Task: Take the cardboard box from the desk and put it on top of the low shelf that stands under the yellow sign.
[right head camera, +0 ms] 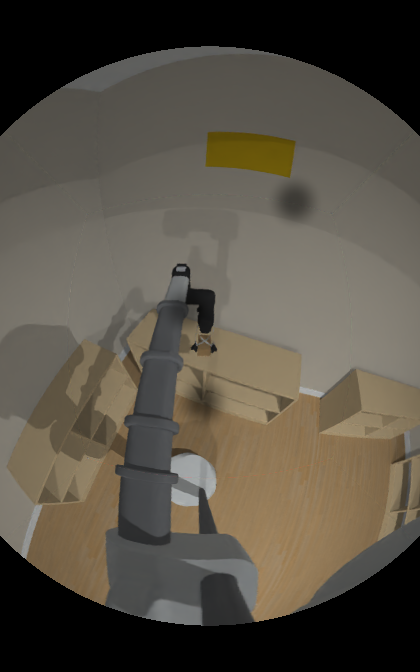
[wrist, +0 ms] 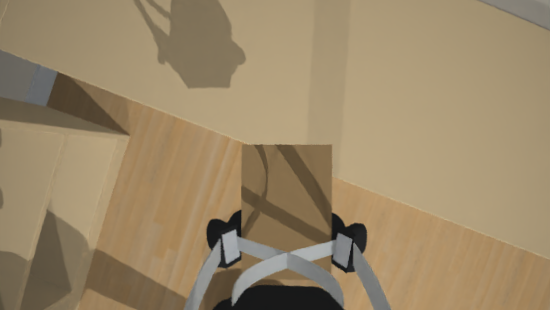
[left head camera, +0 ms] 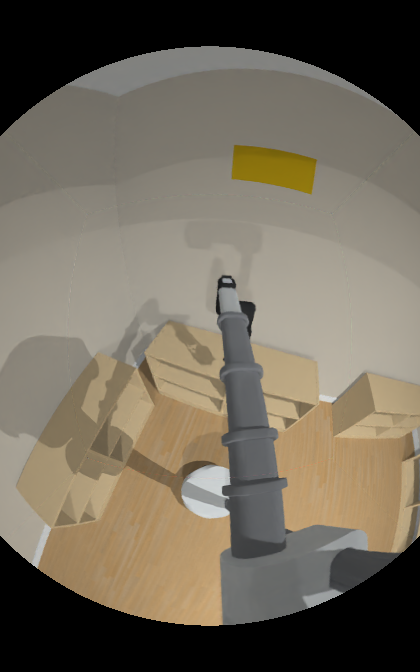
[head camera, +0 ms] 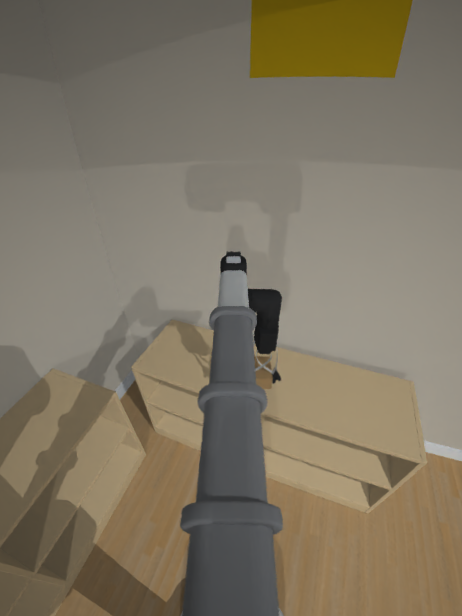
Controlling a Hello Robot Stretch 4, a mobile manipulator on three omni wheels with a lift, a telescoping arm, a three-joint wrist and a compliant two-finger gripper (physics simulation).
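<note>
My gripper is shut on the brown cardboard box, with one fingertip on each side. In the wrist view the box's far end overlaps the front edge of the low shelf, and its nearer part shows over the floor. The box is held above the level of the shelf top; its shadow lies apart on the top. The shelf stands against the wall under the yellow sign. In the left head view the arm hides the box and fingers.
Another low shelf stands at the left, close to the near left corner of the shelf under the sign. A further shelf unit stands to the right. A white round disc is low near the arm.
</note>
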